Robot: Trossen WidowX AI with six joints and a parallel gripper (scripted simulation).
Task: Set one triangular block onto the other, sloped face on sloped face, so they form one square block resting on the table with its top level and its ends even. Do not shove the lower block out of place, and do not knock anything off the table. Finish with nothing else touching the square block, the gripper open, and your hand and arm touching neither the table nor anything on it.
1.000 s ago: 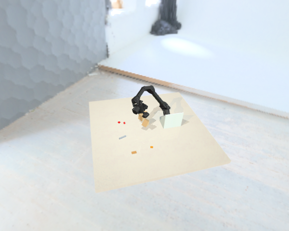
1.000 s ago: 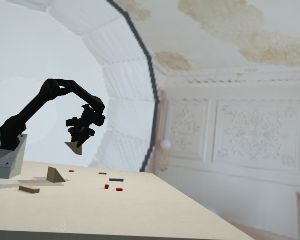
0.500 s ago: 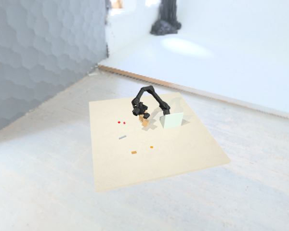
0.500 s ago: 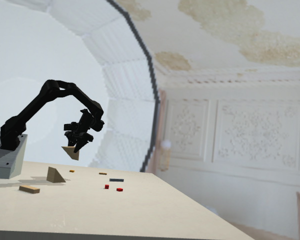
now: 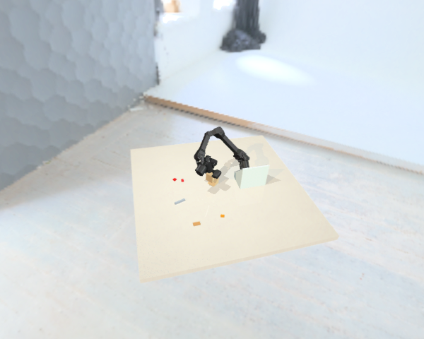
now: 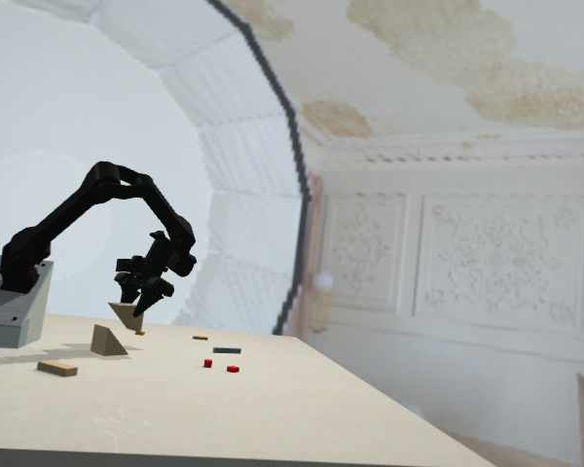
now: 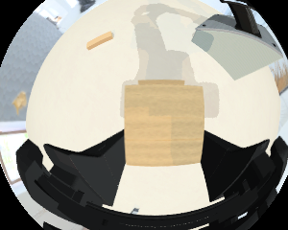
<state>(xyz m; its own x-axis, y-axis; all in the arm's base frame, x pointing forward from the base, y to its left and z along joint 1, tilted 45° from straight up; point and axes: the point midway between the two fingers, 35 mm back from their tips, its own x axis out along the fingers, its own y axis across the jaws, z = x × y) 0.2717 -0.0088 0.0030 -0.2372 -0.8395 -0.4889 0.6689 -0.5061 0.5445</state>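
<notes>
The triangular block lies 4 cm behind my gripper tip, 3 cm to the right of it and 8 cm below it. The rest, counted from my gripper tip: dark grey bar 26 cm ahead, 15 cm to the left, 8 cm below; then flat tan block 6 cm behind, 26 cm to the right, 8 cm below.
</notes>
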